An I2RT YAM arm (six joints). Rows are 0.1 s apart.
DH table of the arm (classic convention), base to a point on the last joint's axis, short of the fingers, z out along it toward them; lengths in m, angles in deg. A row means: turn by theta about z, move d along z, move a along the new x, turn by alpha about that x. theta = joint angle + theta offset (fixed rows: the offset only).
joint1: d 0.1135, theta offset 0, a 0.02, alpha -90
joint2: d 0, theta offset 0, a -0.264, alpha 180
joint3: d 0, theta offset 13.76, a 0.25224, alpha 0
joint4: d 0, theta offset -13.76, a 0.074, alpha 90
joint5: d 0, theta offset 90, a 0, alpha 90
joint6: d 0.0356, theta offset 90, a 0, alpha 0
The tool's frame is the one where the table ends.
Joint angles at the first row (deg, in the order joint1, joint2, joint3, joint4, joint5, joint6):
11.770 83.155 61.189 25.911 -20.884 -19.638
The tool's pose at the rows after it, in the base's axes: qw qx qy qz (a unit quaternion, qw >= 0); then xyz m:
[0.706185 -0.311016 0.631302 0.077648 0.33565 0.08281 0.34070]
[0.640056 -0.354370 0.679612 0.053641 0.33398 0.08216 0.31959]
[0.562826 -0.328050 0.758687 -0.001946 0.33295 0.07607 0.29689]
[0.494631 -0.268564 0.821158 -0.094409 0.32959 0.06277 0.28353]
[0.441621 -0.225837 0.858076 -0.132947 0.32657 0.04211 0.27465]
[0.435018 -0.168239 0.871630 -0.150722 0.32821 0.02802 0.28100]
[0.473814 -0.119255 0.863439 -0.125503 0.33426 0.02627 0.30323]
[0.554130 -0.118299 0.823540 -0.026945 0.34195 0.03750 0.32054]
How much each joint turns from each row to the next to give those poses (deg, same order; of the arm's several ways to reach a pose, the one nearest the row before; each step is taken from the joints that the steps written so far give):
0.000 0.001 0.000 -3.366 0.153 -0.110
-0.001 0.000 -0.001 -11.320 0.502 -6.754
0.001 0.544 0.000 -10.603 9.617 -1.311
-0.634 -0.022 0.000 -7.715 13.945 0.787
-2.885 0.001 0.110 -6.032 5.049 1.464
-2.120 0.002 1.595 -2.119 3.279 3.891
-0.503 -0.001 3.608 0.501 -0.919 5.595
0.722 -0.001 0.414 8.896 -9.856 5.487

